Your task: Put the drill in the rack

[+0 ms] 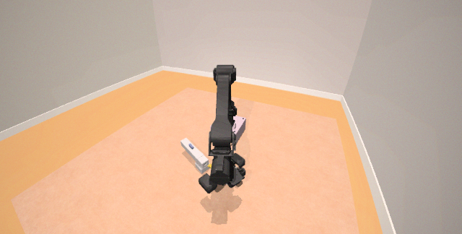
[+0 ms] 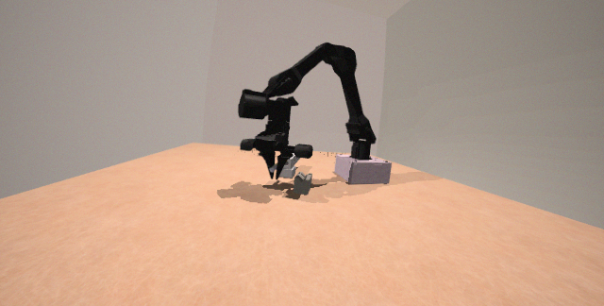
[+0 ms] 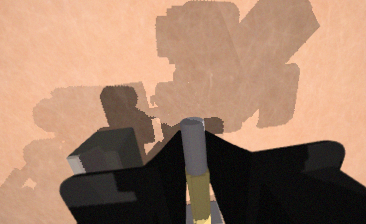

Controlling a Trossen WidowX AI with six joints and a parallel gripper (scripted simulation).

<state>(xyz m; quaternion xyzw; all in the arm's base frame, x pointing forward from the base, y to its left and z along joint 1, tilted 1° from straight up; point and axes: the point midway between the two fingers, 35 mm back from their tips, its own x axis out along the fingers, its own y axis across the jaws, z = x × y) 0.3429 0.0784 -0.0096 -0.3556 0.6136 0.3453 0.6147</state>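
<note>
Now: the drill 3 cm to the right of my gripper tip, 3 cm above it and 2 cm behind it. Also, from my gripper tip: grey rack 8 cm behind, 1 cm to the left, 1 cm below; then blue key 20 cm to the right, 12 cm behind, 2 cm above.
</note>
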